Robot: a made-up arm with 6 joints.
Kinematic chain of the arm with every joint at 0, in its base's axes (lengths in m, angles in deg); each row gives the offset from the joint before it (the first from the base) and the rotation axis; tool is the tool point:
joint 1: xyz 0 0 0.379 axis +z
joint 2: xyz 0.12 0 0 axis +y
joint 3: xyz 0 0 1.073 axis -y
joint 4: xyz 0 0 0.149 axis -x
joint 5: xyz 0.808 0 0 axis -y
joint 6: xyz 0.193 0 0 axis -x
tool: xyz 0 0 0
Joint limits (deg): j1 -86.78..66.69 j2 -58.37..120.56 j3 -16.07..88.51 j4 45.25..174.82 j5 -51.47..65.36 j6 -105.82..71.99
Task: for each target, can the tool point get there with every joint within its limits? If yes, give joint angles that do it. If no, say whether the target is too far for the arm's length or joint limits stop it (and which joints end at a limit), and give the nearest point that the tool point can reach.
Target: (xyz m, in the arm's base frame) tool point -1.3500 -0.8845 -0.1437
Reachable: no: joint limits stop it (at a limit: joint 1, joint 3, joint 5) | nearest point -0.0794 -1.1608 -0.4078 | short by 1.327 m
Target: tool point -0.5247 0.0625 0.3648
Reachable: no: joint limits stop it (at a limit: joint 2, joint 3, joint 5) | nearest point -0.1204 0.0143 1.5210 | short by 1.226 m
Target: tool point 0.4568 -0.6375 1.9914
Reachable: yes | joints -58.96 -8.17 20.90 135.46 27.59 -15.19
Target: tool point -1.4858 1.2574 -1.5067
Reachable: no: too far | nearest point 0.1324 0.7501 -1.0168 | short by 1.765 m
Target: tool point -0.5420 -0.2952 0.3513
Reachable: no: joint limits stop it (at a limit: joint 1, joint 3, joint 4, joint 5) | nearest point 0.0869 -1.2626 0.1591 | short by 1.170 m
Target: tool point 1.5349 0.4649 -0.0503
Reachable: yes | joints 21.04 67.31 -3.29 105.56 -39.05 5.12
